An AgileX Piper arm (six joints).
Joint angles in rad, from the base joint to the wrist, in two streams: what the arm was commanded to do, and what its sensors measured. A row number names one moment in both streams.
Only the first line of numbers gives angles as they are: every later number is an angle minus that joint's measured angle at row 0.
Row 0, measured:
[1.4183, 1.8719, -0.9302, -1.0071, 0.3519, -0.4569]
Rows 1 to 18, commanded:
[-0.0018, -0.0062, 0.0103, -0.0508, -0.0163, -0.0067]
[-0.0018, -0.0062, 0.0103, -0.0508, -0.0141, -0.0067]
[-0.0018, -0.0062, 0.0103, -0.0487, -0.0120, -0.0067]
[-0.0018, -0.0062, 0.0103, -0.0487, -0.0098, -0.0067]
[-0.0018, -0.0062, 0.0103, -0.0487, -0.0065, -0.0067]
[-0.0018, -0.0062, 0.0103, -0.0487, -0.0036, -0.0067]
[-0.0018, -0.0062, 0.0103, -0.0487, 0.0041, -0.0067]
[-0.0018, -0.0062, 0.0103, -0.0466, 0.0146, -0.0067]
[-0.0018, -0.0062, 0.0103, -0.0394, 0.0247, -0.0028]
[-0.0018, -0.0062, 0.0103, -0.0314, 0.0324, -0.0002]
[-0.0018, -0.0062, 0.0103, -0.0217, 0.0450, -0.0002]
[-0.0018, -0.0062, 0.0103, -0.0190, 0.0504, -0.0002]
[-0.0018, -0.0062, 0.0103, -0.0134, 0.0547, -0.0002]
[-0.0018, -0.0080, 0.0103, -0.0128, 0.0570, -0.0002]
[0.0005, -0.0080, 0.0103, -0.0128, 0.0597, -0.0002]
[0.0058, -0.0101, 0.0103, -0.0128, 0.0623, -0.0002]
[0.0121, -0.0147, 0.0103, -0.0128, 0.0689, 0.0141]
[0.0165, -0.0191, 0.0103, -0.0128, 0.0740, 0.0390]
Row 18, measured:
[0.0000, 0.0000, 0.0073, -0.0216, 0.0513, -0.0021]
